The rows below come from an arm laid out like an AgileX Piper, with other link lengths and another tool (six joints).
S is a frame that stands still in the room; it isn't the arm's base.
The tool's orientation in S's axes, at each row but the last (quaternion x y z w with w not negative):
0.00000 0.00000 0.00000 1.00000
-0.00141 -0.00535 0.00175 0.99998
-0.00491 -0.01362 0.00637 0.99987
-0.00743 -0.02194 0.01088 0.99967
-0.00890 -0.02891 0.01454 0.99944
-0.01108 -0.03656 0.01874 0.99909
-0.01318 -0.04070 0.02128 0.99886
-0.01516 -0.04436 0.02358 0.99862
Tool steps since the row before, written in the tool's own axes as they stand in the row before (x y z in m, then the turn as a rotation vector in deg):
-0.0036 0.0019 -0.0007 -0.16 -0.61 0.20
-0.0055 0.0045 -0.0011 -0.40 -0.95 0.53
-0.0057 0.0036 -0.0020 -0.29 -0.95 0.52
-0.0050 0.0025 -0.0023 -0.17 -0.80 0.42
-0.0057 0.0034 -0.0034 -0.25 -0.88 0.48
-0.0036 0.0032 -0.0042 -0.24 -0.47 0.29
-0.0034 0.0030 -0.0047 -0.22 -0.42 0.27
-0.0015 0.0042 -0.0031 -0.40 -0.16 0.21
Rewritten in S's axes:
-0.0036 0.0019 -0.0007 -0.16 -0.61 0.20
-0.0055 0.0045 -0.0012 -0.40 -0.95 0.53
-0.0057 0.0035 -0.0022 -0.29 -0.95 0.52
-0.0049 0.0024 -0.0026 -0.17 -0.80 0.42
-0.0056 0.0032 -0.0038 -0.25 -0.88 0.48
-0.0034 0.0030 -0.0045 -0.24 -0.47 0.28
-0.0031 0.0027 -0.0050 -0.22 -0.42 0.26
-0.0014 0.0040 -0.0034 -0.41 -0.17 0.18

